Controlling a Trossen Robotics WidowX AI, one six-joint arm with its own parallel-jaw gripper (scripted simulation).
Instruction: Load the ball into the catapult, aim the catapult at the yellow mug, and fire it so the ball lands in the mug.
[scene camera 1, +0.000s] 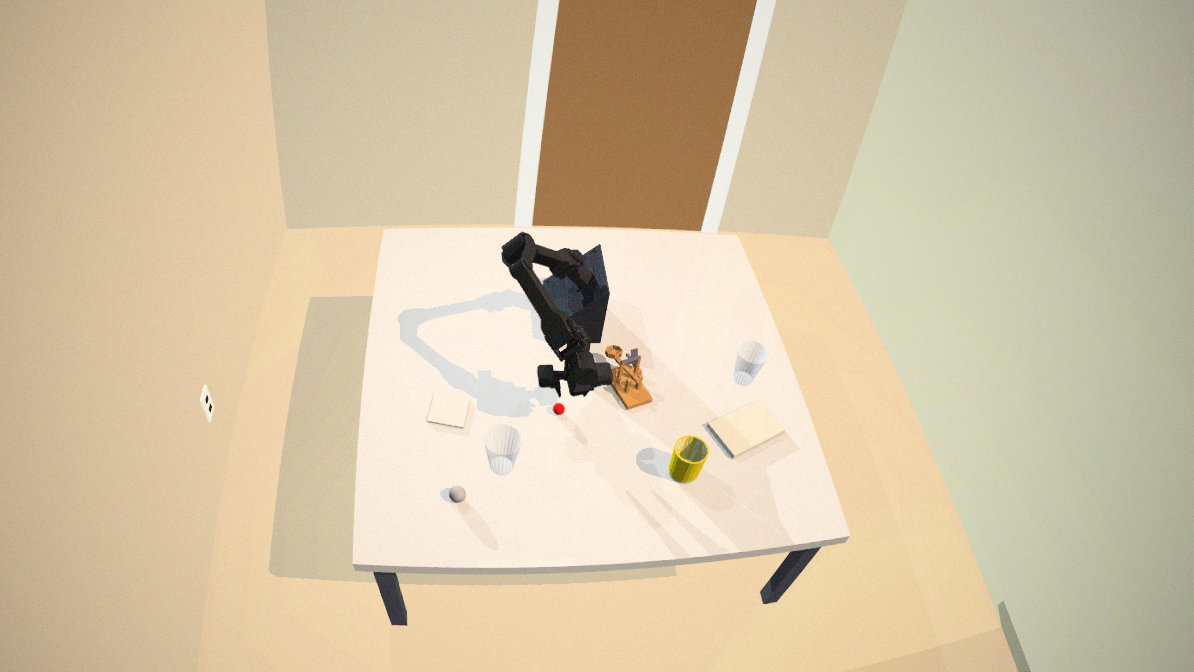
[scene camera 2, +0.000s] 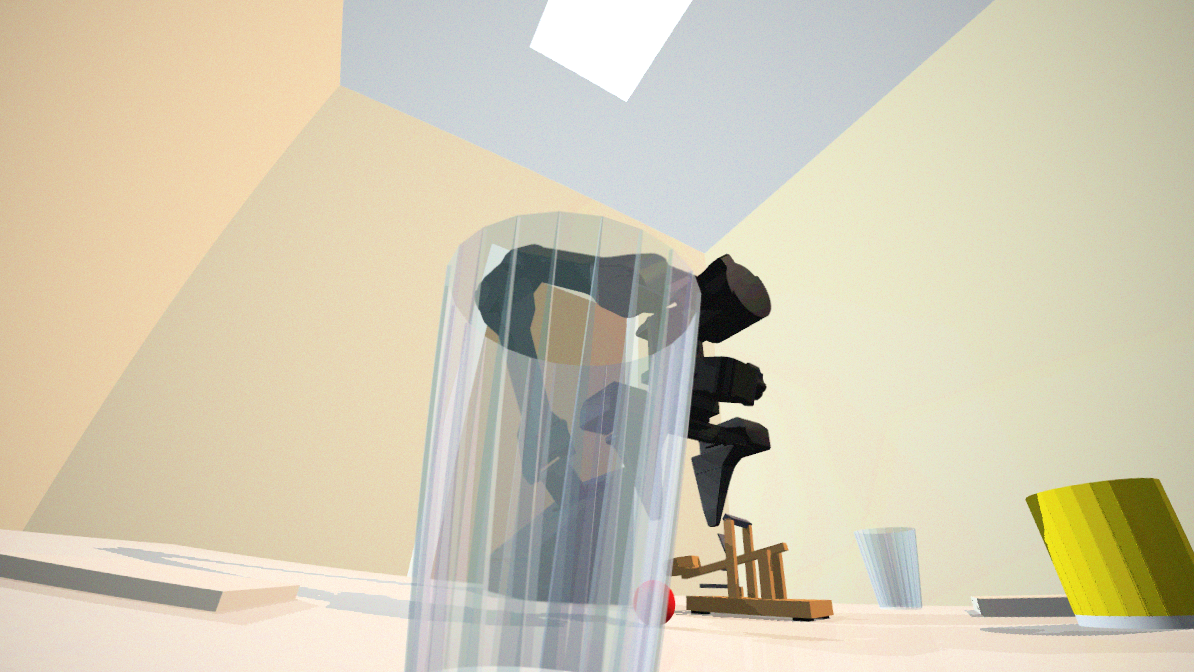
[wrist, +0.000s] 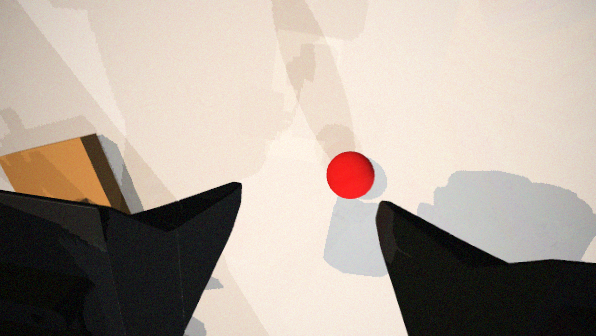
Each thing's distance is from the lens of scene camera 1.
my gripper (scene camera 1: 571, 396): 1.97 m
wooden catapult (scene camera 1: 627, 383): 2.05 m
yellow mug (scene camera 1: 690, 452): 1.96 m
clear cup (scene camera 1: 751, 356): 2.22 m
The marked spots on the yellow mug and the clear cup are 0.41 m apart.
